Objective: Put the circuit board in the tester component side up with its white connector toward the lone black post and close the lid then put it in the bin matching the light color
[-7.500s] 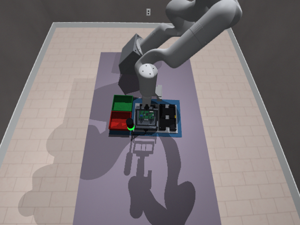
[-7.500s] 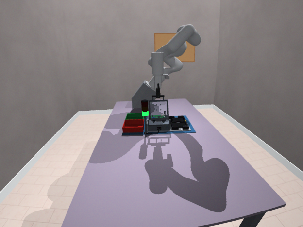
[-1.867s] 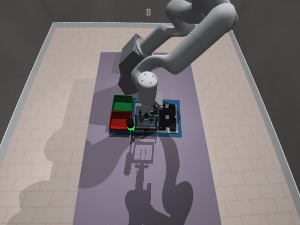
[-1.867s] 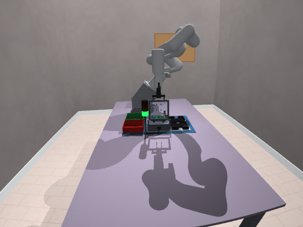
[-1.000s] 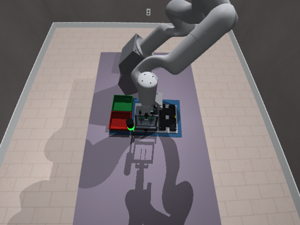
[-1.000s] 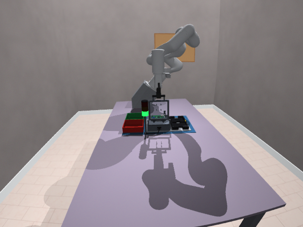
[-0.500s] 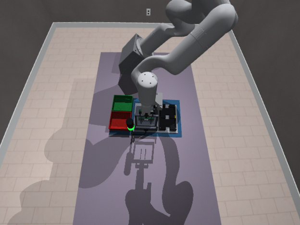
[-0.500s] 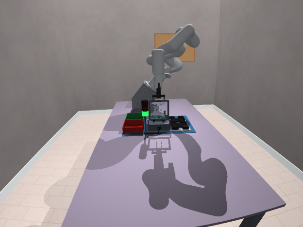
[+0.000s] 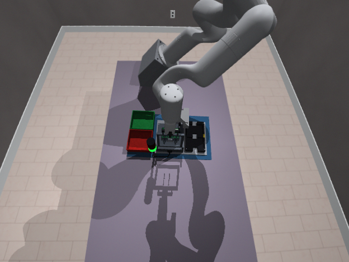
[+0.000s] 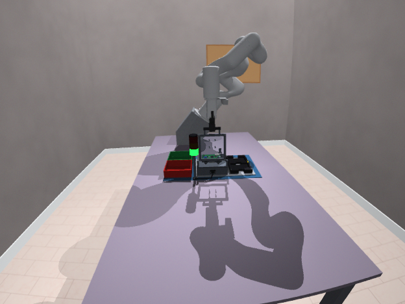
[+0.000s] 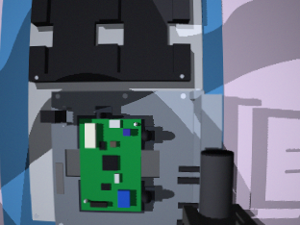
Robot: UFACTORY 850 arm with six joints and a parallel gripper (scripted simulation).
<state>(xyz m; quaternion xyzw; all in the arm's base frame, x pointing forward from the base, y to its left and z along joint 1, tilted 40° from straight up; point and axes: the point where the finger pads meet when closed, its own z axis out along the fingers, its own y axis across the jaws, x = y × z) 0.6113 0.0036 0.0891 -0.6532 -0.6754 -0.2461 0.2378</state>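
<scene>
Right now the green circuit board is 80 mm behind my hand and 200 mm below it. The rest, counted from my hand: clear lid: 10 mm ahead, 90 mm below; red bin: 30 mm behind, 200 mm to the right, 260 mm below; tester nest: 70 mm behind, 210 mm below.
</scene>
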